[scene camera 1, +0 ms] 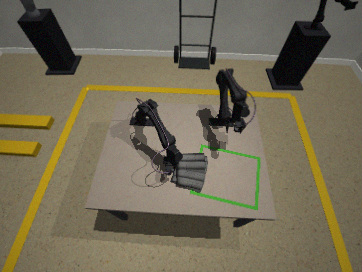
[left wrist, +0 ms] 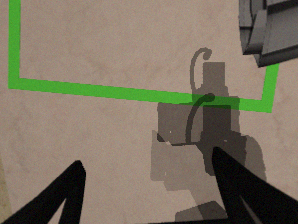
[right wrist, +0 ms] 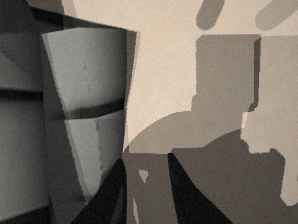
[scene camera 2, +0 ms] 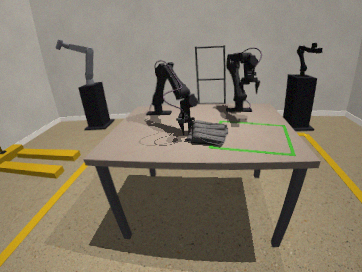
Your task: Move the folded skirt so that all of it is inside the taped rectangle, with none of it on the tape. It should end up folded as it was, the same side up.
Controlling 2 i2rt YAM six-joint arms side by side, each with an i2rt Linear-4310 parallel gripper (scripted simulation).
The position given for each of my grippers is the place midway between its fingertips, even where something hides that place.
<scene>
I see my left gripper [left wrist: 147,159], my right gripper [right wrist: 146,162] and a grey pleated skirt [scene camera 1: 190,172].
The grey pleated skirt is seen too in the right wrist view [right wrist: 70,74] and in scene camera 2 [scene camera 2: 201,132].
</scene>
